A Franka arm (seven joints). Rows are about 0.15 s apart.
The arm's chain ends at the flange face. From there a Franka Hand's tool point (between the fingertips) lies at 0.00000 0.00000 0.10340 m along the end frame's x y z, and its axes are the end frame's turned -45 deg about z.
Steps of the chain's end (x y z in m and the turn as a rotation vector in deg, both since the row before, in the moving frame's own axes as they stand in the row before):
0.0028, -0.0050, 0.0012, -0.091, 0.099, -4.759
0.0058, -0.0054, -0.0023, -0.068, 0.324, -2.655
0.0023, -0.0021, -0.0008, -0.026, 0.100, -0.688
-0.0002, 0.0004, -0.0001, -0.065, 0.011, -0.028
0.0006, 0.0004, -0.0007, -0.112, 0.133, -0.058
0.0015, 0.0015, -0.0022, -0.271, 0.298, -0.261
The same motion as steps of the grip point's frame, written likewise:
0.0055, -0.0013, 0.0012, -0.134, 0.006, -4.759
0.0083, 0.0008, -0.0023, -0.277, 0.181, -2.655
0.0032, 0.0003, -0.0008, -0.089, 0.052, -0.688
-0.0005, 0.0002, -0.0001, -0.054, -0.038, -0.028
0.0002, 0.0010, -0.0007, -0.173, 0.015, -0.058
0.0000, 0.0028, -0.0022, -0.402, 0.019, -0.261

